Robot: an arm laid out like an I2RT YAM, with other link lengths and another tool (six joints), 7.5 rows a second.
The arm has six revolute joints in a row. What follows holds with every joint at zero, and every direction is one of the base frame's. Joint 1 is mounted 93.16 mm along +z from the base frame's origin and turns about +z. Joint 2 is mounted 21.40 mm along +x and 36.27 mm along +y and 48.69 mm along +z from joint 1 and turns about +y. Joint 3 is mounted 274.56 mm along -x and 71.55 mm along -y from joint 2 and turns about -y. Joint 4 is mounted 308.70 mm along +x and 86.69 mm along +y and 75.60 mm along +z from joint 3 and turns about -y. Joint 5 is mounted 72.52 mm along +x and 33.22 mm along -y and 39.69 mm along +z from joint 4 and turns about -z. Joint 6 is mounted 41.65 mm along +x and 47.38 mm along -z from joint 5 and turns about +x. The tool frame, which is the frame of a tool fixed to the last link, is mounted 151.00 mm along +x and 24.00 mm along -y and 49.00 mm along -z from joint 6; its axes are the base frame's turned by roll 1.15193, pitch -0.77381 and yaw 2.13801 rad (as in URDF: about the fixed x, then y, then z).
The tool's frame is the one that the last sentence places.
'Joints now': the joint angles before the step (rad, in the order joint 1, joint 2, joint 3, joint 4, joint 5, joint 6). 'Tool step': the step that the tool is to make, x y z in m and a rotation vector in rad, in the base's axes. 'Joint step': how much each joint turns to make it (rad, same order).
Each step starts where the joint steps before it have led.
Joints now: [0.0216 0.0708 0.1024 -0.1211 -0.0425 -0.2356]
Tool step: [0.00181 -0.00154 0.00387 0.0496 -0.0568 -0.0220]
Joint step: [-0.0001 -0.0481 -0.0381 0.0495 0.0190 0.0496]
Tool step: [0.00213 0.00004 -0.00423 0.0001 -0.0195 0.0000]
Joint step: [0.0001 -0.0201 -0.0328 0.0322 0.0001 -0.0003]
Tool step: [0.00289 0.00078 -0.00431 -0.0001 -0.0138 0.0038]
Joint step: [0.0000 -0.0002 -0.0260 0.0396 -0.0038 -0.0004]
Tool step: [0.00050 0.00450 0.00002 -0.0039 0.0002 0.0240]
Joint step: [0.0000 0.0002 0.0000 -0.0003 -0.0240 -0.0038]
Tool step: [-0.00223 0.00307 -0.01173 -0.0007 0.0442 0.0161]
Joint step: [-0.0001 -0.0001 0.0001 -0.0444 -0.0162 -0.0001]
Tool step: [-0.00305 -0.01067 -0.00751 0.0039 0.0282 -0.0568]
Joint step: [0.0000 -0.0001 -0.0001 -0.0278 0.0565 0.0076]
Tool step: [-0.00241 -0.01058 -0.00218 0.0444 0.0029 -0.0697]
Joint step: [0.0001 0.0001 0.0000 -0.0030 0.0665 0.0493]
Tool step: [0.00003 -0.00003 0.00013 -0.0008 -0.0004 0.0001]
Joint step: [0.0000 -0.0001 0.0000 0.0004 -0.0001 -0.0008]
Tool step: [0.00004 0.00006 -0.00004 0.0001 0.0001 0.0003]
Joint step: [0.0000 0.0005 0.0000 0.0004 -0.0003 0.0001]
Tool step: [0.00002 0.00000 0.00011 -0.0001 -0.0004 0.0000]
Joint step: [0.0000 -0.0001 0.0000 0.0003 0.0001 -0.0001]
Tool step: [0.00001 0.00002 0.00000 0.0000 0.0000 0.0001]
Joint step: [0.0000 0.0001 0.0000 0.0001 -0.0001 0.0000]
